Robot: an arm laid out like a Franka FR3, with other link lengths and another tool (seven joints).
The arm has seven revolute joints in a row. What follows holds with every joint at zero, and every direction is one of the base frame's.
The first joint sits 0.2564 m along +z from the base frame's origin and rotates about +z.
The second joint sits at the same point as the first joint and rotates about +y.
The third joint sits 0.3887 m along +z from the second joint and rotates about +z.
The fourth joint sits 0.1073 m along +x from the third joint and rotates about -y.
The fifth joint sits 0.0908 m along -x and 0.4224 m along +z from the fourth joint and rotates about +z.
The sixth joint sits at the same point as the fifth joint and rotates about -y.
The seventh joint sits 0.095 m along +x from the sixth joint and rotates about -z.
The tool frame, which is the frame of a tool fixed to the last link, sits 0.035 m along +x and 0.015 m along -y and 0.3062 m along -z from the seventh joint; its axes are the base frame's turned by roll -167.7, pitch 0 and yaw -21.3 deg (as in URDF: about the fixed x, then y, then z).
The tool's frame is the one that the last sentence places.
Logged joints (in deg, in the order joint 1, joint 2, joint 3, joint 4, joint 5, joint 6, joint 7), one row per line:
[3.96, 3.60, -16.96, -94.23, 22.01, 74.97, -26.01]
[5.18, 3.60, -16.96, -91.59, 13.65, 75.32, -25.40]
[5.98, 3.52, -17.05, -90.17, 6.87, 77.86, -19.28]
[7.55, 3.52, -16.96, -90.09, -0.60, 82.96, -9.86]
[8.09, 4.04, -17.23, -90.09, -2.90, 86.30, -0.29]
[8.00, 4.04, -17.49, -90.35, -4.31, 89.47, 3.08]
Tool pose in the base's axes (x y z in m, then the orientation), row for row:
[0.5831, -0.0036, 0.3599, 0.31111, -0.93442, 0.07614, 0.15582]
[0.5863, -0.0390, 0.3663, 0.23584, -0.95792, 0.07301, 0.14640]
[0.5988, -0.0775, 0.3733, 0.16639, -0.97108, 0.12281, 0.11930]
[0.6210, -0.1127, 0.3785, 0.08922, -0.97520, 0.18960, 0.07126]
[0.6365, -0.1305, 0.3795, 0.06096, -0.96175, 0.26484, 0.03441]
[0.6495, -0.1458, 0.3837, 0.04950, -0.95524, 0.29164, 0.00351]
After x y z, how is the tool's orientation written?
As a quaternion, w x y z.
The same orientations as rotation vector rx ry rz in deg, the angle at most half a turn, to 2 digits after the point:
[-141.33, 11.52, 23.57]
[-150.54, 11.47, 23.01]
[-158.40, 20.03, 19.46]
[-166.22, 32.32, 12.15]
[-166.70, 45.91, 5.96]
[-166.73, 50.90, 0.61]

